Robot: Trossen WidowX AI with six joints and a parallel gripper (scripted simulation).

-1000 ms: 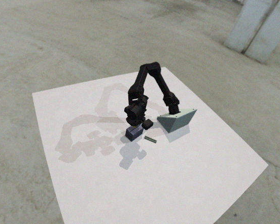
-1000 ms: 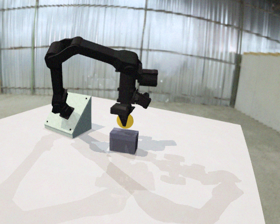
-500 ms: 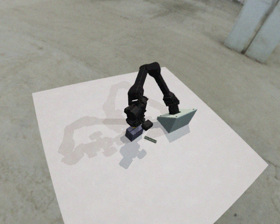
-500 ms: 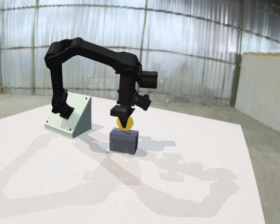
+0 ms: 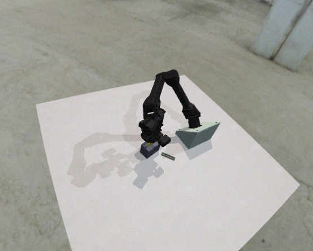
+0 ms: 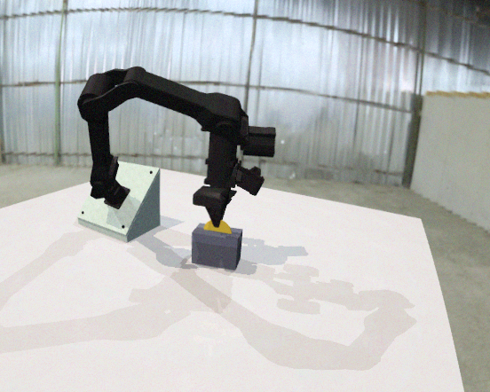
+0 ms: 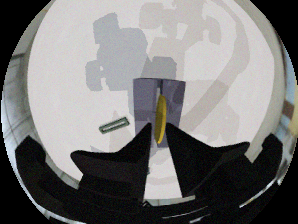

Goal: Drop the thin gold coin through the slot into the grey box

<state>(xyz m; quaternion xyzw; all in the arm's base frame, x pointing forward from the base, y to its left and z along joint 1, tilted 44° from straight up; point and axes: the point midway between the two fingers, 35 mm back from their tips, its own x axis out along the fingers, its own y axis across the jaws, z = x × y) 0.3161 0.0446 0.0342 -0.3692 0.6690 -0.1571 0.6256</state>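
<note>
The gold coin is 3 cm below my gripper tip.
</note>
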